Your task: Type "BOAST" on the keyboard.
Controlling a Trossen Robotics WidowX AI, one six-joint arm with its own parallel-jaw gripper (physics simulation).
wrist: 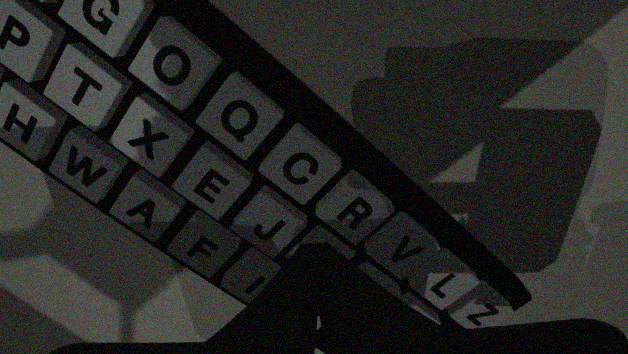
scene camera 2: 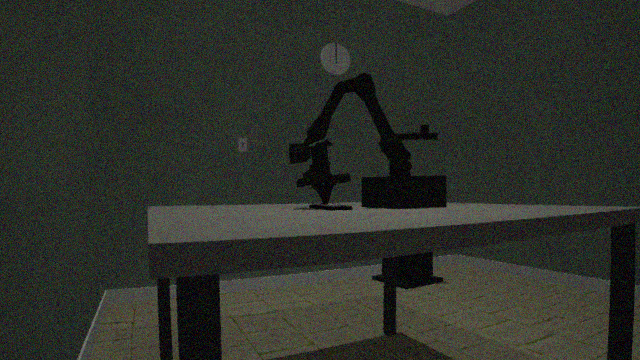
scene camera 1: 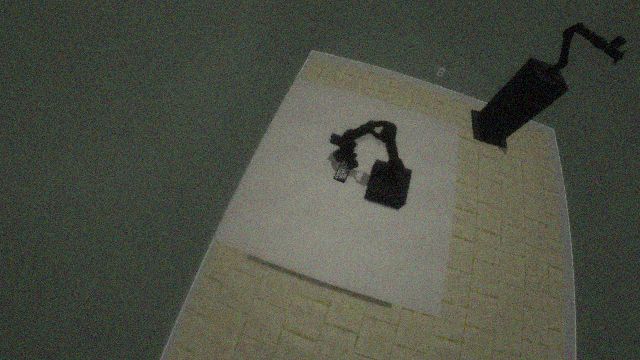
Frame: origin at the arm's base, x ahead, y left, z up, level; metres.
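Seen in the pictures: gripper, fingertip midpoint: [wrist: 315, 255] [scene camera 1: 348, 161]; arm's base, link origin: [scene camera 2: 399, 176] [scene camera 1: 393, 176].
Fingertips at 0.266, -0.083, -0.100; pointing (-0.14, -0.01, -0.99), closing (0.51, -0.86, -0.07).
Pixels of each thing's top centre, then the offset from my fingertips to it, as dx, dy, dz. Level surfaces: height alone.
- small dark keyboard, top centre: [wrist: 225, 196] [scene camera 2: 329, 204] [scene camera 1: 345, 165] +0.008, +0.034, +0.005
- O key, top centre: [wrist: 171, 65] +0.034, +0.061, +0.005
- T key, top centre: [wrist: 81, 89] +0.017, +0.080, +0.005
- J key, top centre: [wrist: 268, 227] +0.005, +0.019, +0.005
- white table, surface height: dz -0.012
The small dark keyboard [scene camera 1: 341, 174] [scene camera 2: 342, 207] [wrist: 310, 107] lies on the table, slanting across the wrist view, with light keys in shuffled order. The O key [wrist: 171, 66], the T key [wrist: 86, 86] and the A key [wrist: 145, 207] are readable. My gripper [scene camera 1: 346, 165] [scene camera 2: 326, 202] [wrist: 315, 255] is shut and empty, pointing down. Its tips are at a key [wrist: 320, 234] beside the J key [wrist: 270, 223]; that key's letter is hidden. Contact is hard to tell. The S key does not show in the wrist view.
The white table [scene camera 1: 320, 225] [scene camera 2: 200, 225] carries the arm's black base block [scene camera 1: 387, 185] [scene camera 2: 404, 191] beside the keyboard. Another dark arm on a tall pedestal [scene camera 1: 520, 100] stands off the table. The arm's shadows fall across the table and keys.
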